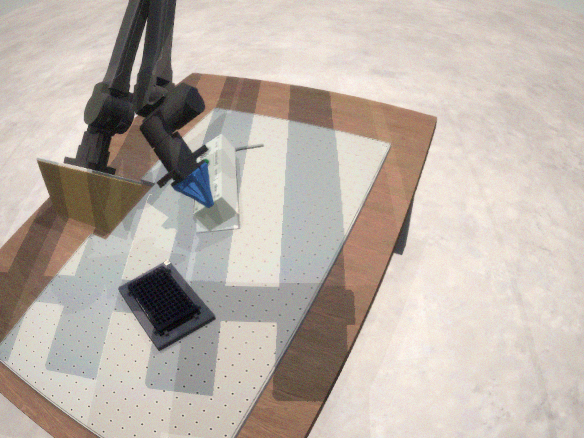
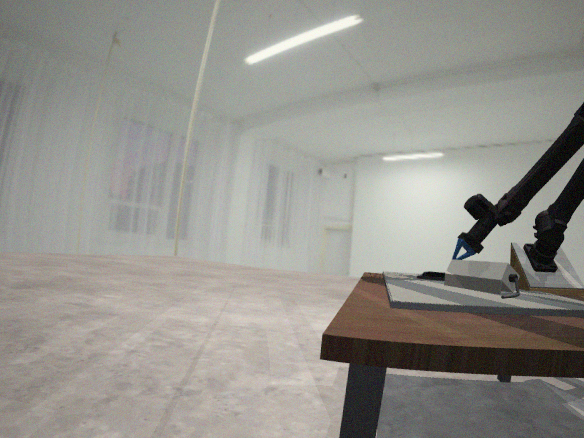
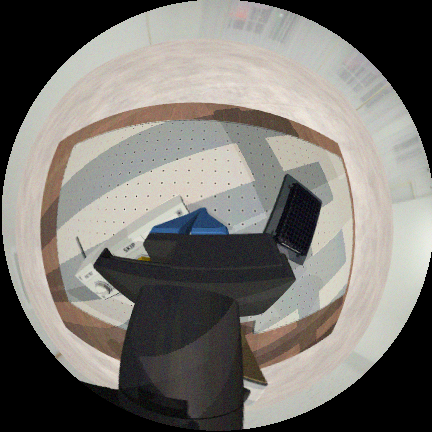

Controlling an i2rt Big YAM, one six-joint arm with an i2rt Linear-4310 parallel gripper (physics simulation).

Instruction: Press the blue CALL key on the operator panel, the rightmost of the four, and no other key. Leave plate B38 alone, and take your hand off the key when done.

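Places are measured from the arm's base along level axes (x ahead, y left, z up), in metres.
Where they show: gripper, fingertip midpoint: (image 1: 211, 206) (image 3: 202, 212); arm's base, origin of the base link: (image 1: 88, 169) (image 2: 539, 259).
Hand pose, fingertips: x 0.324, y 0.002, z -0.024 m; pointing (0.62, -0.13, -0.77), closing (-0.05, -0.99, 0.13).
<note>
Things, the pixels of their top centre, and the offset from my fingertips. "*": a spot on its surface instead. Level surfaces: height alone.
- pale operator panel, middle of its top: (image 3: 115, 260) (image 1: 213, 162) (image 2: 481, 261) 0.054 m back, 0.112 m left, 0.008 m up
- green key, middle of its top: (image 1: 203, 160) 0.086 m back, 0.124 m left, 0.001 m down
- yellow key, middle of its top: (image 3: 141, 266) 0.063 m back, 0.080 m left, 0.001 m down
- dark gridded plate, middle of its top: (image 1: 160, 296) (image 3: 302, 218) (image 2: 441, 273) 0.015 m back, 0.190 m right, 0.050 m down
- cable, surface spot: (image 1: 249, 147) (image 3: 81, 248) * 0.060 m back, 0.289 m left, 0.071 m down
- round knob, middle of its top: (image 3: 98, 290) 0.109 m back, 0.169 m left, 0.001 m down
- perforated board, its level: 0.075 m down
- wooden table, its level: 0.089 m down
The pale operator panel (image 1: 228, 172) (image 2: 472, 276) (image 3: 120, 241) lies on the perforated board. My gripper (image 1: 210, 204) (image 2: 455, 258) (image 3: 202, 212) is shut and empty, its blue fingertips pointing down at the panel's end nearest the dark plate. Contact with a key cannot be made out. The blue CALL key does not show; the fingers cover that area. A green key (image 1: 205, 161) shows beside the fingers, and part of a yellow key (image 3: 144, 259) shows near the SKIP label. The dark gridded plate (image 1: 164, 300) (image 3: 300, 218) sits on its dark base, apart from the gripper; no B38 marking is readable.
An upright amber board (image 1: 92, 200) (image 3: 253, 359) stands near the arm's base. A thin grey rod or cable (image 1: 249, 147) (image 3: 81, 247) extends from the panel's far end, where a round knob (image 3: 102, 287) sits. The perforated board (image 1: 320, 200) rests on the wooden table (image 1: 410, 145) (image 2: 400, 328).
</note>
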